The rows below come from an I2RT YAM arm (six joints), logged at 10 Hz.
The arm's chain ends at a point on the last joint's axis. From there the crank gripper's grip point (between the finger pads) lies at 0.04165 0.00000 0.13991 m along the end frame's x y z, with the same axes.
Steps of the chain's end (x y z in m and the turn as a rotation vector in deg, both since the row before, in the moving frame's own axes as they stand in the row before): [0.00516, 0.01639, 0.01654, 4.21, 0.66, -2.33]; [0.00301, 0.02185, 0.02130, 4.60, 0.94, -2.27]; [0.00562, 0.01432, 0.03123, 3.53, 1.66, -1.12]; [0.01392, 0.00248, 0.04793, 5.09, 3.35, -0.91]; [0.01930, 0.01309, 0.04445, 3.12, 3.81, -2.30]
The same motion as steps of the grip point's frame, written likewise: [0.00652, 0.00442, 0.01561, 4.21, 0.66, -2.33]; [0.00504, 0.00897, 0.02008, 4.60, 0.94, -2.27]; [0.00956, 0.00489, 0.02968, 3.53, 1.66, -1.12]; [0.02191, -0.01054, 0.04468, 5.09, 3.35, -0.91]; [0.02831, 0.00370, 0.04112, 3.12, 3.81, -2.30]
